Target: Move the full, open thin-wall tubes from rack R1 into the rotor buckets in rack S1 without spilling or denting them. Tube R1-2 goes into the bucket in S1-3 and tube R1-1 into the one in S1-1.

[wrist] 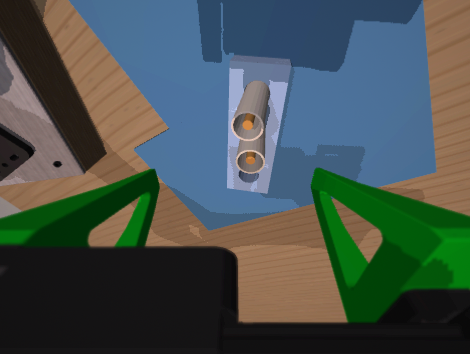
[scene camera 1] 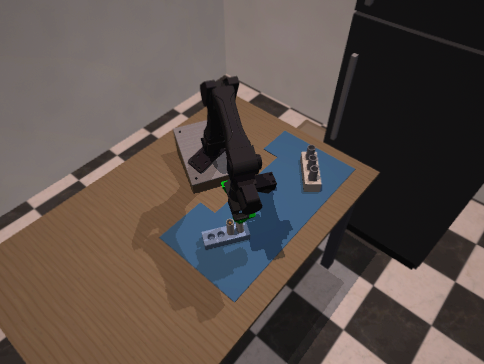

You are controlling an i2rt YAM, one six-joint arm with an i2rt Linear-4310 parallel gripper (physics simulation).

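Places are measured from the arm's base along level axes (x left, y back, z up), in metres.
Where they show: gripper, fingertip midpoint: [wrist: 235, 177] [scene camera 1: 236, 209]; arm's base at its link origin: [scene camera 1: 211, 151].
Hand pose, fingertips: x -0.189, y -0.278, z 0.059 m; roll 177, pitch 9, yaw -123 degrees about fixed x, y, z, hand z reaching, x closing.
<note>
Each offset is from my fingertips to the top centre of the thing. "*": to the spot under its first point. Level surfaces: height alone.
Rack R1 @[dx -0.033, dy +0.020, dz -0.117 m] [scene camera 1: 215, 242] [wrist: 279, 102], a pale blue-grey block, holds two upright open tan tubes with orange inside. The end tube @[dx +0.008, dy -0.008, dz -0.050 m] [scene camera 1: 240, 228] [wrist: 256, 100] is partly hidden by the gripper in the scene view. The second tube @[dx -0.020, dy +0.009, dz -0.050 m] [scene camera 1: 230, 227] [wrist: 250, 161] stands beside it, next to the empty holes. I cannot read which is R1-1 or R1-2. Rack S1 @[* dx +0.325, dy -0.102, dz -0.119 m] [scene camera 1: 312, 187], off-white, holds three dark buckets @[dx +0.437, dy -0.017, dz -0.046 m] [scene camera 1: 311, 150] @[dx +0.393, dy -0.050, dz -0.046 m] [scene camera 1: 313, 161] @[dx +0.349, dy -0.084, dz -0.046 m] [scene camera 1: 314, 173]; it does not show in the wrist view. My gripper [scene camera 1: 237, 201] [wrist: 235, 177] is open and empty, above and beside the tubes, with green fingers wide apart.
A blue mat @[dz -0.146 m] [scene camera 1: 235, 285] [wrist: 390, 110] lies under both racks on the wooden table @[dz -0.149 m] [scene camera 1: 100, 265] [wrist: 280, 280]. The arm's grey base plate [scene camera 1: 187, 142] [wrist: 37, 135] stands behind R1. A black fridge [scene camera 1: 410, 125] stands beyond the table's far right edge.
</note>
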